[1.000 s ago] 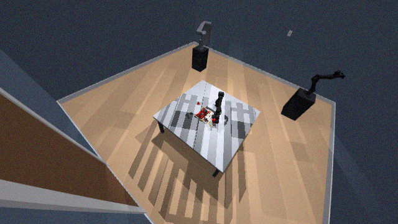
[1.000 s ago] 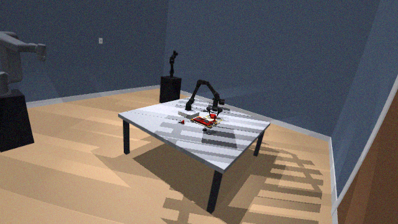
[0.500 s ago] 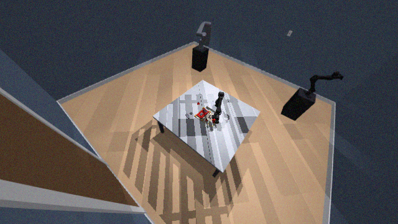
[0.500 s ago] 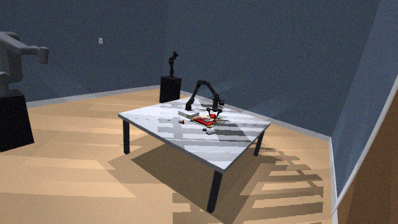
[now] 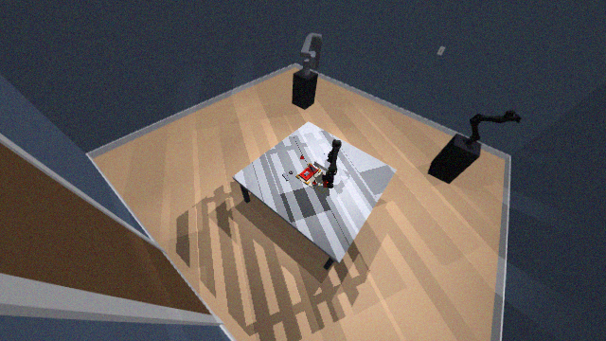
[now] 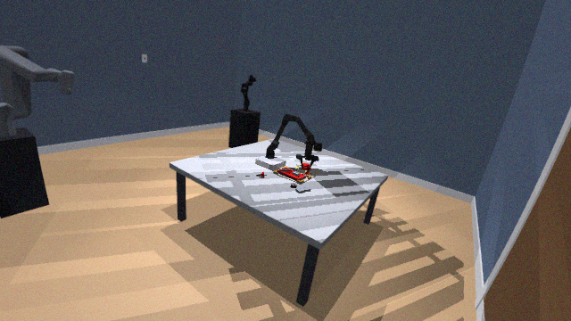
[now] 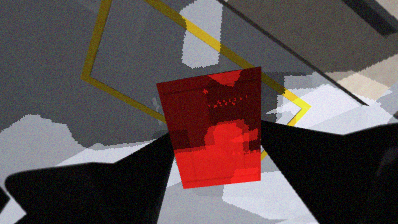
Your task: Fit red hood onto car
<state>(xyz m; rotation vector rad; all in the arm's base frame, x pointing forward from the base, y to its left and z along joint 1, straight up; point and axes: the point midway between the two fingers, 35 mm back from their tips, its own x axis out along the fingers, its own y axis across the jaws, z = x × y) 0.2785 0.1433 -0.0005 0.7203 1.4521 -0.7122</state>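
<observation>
The beige jig is 210 mm to the right of my gripper tip and 20 mm ahead of it. The rest, counted from my gripper tip: red hood 10 mm above; then wheel 390 mm to the right, 120 mm ahead.
</observation>
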